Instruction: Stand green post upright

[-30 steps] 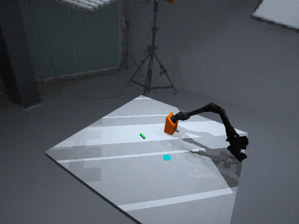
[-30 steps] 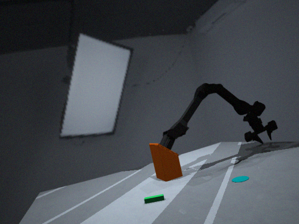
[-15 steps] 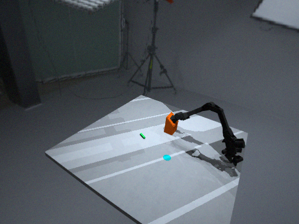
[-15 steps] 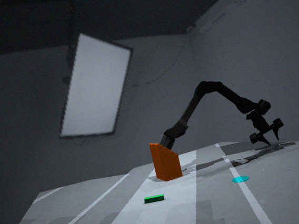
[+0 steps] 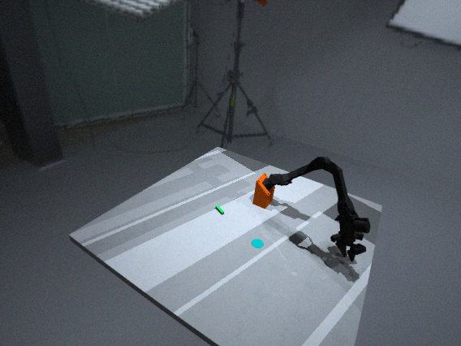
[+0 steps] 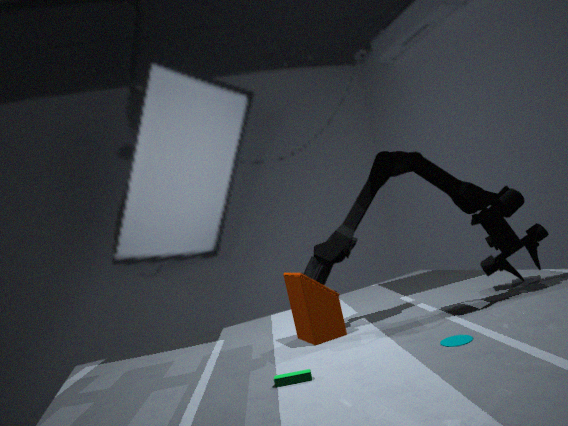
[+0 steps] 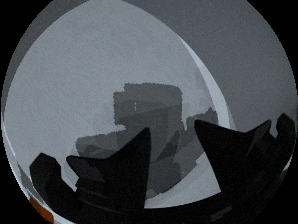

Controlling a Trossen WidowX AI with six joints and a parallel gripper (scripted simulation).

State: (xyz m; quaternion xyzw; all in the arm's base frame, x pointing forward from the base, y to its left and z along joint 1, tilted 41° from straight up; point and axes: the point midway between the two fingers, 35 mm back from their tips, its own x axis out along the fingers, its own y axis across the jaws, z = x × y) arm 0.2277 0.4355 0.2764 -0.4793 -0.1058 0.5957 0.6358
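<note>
The green post is 10 mm behind my gripper tip and 710 mm to the right of it. Round my gripper tip: cyan circle: 120 mm ahead, 430 mm to the right, 10 mm below.
</note>
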